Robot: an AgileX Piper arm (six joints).
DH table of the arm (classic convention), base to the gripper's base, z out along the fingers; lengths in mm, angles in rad. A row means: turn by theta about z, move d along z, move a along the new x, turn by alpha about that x. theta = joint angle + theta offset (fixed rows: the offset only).
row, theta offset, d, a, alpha
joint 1, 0, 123, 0, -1.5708
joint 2, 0.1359, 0, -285, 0
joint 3, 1.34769, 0, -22, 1.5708
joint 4, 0, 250.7, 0, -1.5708
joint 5, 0, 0, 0, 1.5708
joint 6, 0, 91, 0, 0
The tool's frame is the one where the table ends.
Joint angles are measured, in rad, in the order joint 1, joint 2, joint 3, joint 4, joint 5, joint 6. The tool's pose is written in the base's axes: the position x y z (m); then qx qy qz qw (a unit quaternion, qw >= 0). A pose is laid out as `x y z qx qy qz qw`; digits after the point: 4 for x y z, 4 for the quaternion.
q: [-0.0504, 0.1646, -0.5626, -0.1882, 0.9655, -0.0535]
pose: 0.0186 -0.0150 0.3029 -0.0070 0.8512 -0.1205 0.5108
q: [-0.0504, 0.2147, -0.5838, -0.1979, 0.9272, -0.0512]
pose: 0.0274 -0.0157 0.3111 -0.0096 0.8484 -0.1246 0.5144
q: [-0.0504, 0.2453, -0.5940, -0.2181, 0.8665, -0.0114]
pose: 0.0346 -0.0168 0.3183 0.0018 0.8370 -0.1244 0.5329
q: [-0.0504, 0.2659, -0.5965, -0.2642, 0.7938, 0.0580]
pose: 0.0407 -0.0190 0.3249 0.0209 0.8197 -0.1275 0.5581
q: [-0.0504, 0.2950, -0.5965, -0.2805, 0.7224, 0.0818]
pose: 0.0489 -0.0191 0.3298 0.0215 0.8071 -0.1271 0.5762
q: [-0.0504, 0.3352, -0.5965, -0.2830, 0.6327, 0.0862]
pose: 0.0599 -0.0181 0.3351 0.0132 0.7931 -0.1243 0.5962
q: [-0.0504, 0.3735, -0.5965, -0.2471, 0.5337, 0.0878]
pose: 0.0708 -0.0149 0.3406 0.0098 0.7768 -0.1036 0.6211
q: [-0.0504, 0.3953, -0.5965, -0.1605, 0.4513, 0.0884]
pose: 0.0776 -0.0103 0.3455 0.0204 0.7603 -0.0611 0.6464
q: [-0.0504, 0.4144, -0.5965, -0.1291, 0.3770, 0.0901]
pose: 0.0830 -0.0085 0.3504 0.0234 0.7428 -0.0445 0.6676
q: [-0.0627, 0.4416, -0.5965, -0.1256, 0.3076, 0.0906]
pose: 0.0897 -0.0091 0.3543 0.0252 0.7286 -0.0452 0.6829
